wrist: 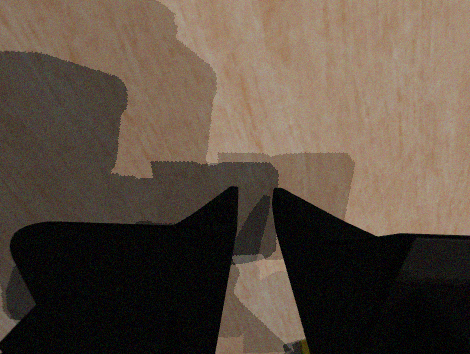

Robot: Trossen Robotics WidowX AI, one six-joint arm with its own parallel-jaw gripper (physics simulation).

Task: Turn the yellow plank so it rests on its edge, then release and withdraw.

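Note:
My gripper (255,195) is in the lower half of the wrist view, its two black fingers brought nearly together with a narrow gap between the tips. Shadow and wooden surface show through the gap, and nothing is held at the tips. A small sliver of the yellow plank (305,346) shows at the bottom edge of the view, beside the inner side of the right finger and well behind the tips. The rest of the plank is hidden or out of view, so whether it lies flat or stands on its edge cannot be told.
A light wooden table top (400,90) with streaked grain fills the background. Broad dark shadows fall across its left side and around the fingertips, with a paler shadow to the right of them.

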